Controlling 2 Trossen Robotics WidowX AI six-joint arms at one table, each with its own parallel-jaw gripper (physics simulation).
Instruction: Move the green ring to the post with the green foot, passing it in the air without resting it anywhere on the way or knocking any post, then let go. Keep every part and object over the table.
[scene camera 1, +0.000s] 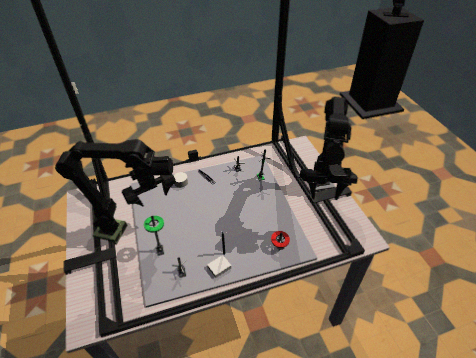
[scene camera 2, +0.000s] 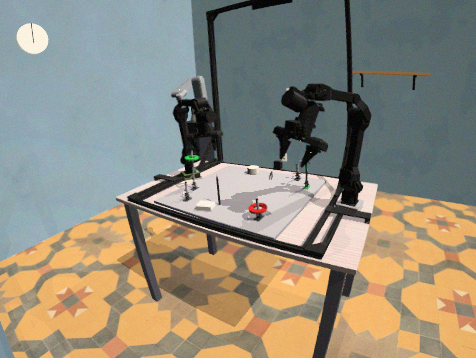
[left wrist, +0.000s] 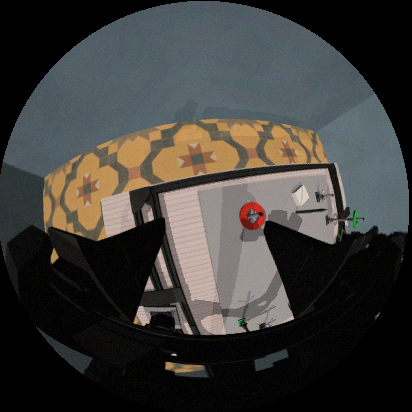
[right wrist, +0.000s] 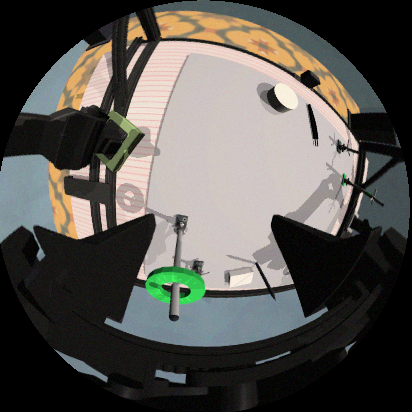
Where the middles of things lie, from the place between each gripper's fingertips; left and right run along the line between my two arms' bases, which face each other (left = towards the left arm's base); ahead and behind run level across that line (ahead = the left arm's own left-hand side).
Labels:
Right now the green ring (right wrist: 158, 276) is 100 mm ahead of my right hand, 20 mm to the right of it and 10 mm below it.
Right now the green ring is 130 mm behind my left hand, 590 mm to the right of it and 80 mm below it.

